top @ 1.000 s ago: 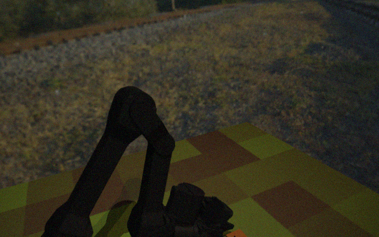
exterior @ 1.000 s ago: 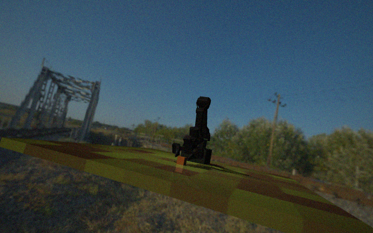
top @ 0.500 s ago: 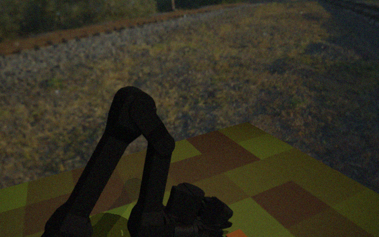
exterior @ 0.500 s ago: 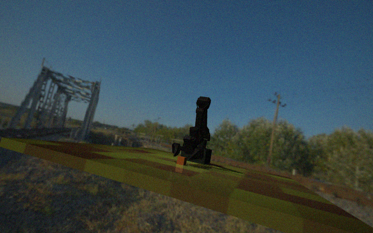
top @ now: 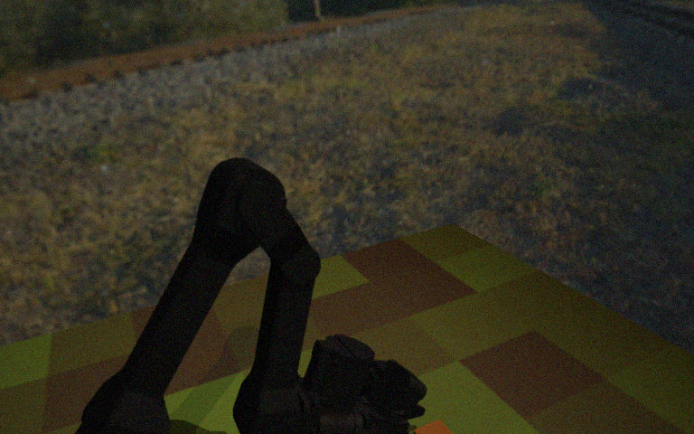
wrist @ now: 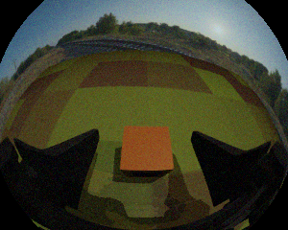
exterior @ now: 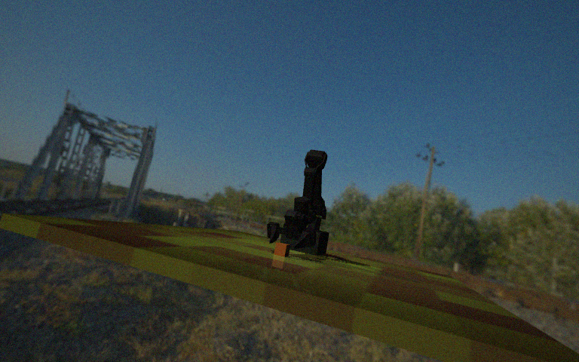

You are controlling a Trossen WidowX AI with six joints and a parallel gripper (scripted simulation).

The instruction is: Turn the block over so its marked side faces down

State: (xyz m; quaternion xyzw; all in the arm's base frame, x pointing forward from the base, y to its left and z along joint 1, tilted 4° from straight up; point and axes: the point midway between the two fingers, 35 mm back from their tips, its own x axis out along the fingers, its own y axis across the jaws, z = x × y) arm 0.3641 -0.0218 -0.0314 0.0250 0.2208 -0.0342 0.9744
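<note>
The orange block lies 2 cm behind my gripper tip and 2 cm below it.
</note>
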